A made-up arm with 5 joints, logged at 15 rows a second.
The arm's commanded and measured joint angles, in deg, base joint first. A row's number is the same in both.
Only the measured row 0 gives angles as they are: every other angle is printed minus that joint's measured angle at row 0.
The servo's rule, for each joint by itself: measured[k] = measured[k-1] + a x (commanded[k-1-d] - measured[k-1]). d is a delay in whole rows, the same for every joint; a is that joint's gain. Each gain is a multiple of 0.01, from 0.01 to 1. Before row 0 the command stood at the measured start. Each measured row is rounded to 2 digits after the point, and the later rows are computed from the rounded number. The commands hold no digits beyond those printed.
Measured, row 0: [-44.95, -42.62, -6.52, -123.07, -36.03]
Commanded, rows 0 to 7: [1.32, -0.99, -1.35, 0.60, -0.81]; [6.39, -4.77, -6.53, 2.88, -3.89]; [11.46, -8.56, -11.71, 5.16, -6.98]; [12.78, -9.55, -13.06, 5.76, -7.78]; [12.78, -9.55, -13.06, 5.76, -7.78]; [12.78, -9.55, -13.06, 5.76, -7.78]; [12.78, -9.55, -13.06, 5.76, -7.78]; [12.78, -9.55, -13.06, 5.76, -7.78]
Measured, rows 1 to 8: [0.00, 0.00, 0.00, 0.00, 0.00]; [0.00, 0.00, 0.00, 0.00, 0.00]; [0.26, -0.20, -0.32, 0.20, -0.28]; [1.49, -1.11, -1.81, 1.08, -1.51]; [3.48, -2.60, -4.19, 2.43, -3.37]; [5.34, -3.99, -6.32, 3.53, -4.87]; [6.83, -5.10, -7.94, 4.27, -5.86]; [8.02, -5.99, -9.17, 4.76, -6.51]
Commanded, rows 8 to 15: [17.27, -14.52, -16.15, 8.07, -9.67]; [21.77, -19.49, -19.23, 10.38, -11.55]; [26.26, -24.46, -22.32, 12.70, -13.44]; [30.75, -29.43, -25.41, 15.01, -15.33]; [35.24, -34.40, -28.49, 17.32, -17.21]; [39.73, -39.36, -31.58, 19.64, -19.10]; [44.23, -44.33, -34.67, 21.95, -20.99]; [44.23, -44.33, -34.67, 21.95, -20.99]
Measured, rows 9 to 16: [8.97, -6.70, -10.10, 5.09, -6.94]; [9.73, -7.27, -10.81, 5.31, -7.23]; [11.24, -8.72, -12.09, 6.22, -8.06]; [13.35, -10.87, -13.80, 7.59, -9.25]; [15.93, -13.59, -15.84, 9.28, -10.67]; [18.89, -16.76, -18.14, 11.17, -12.25]; [22.16, -20.29, -20.62, 13.20, -13.94]; [25.67, -24.10, -23.25, 15.33, -15.69]
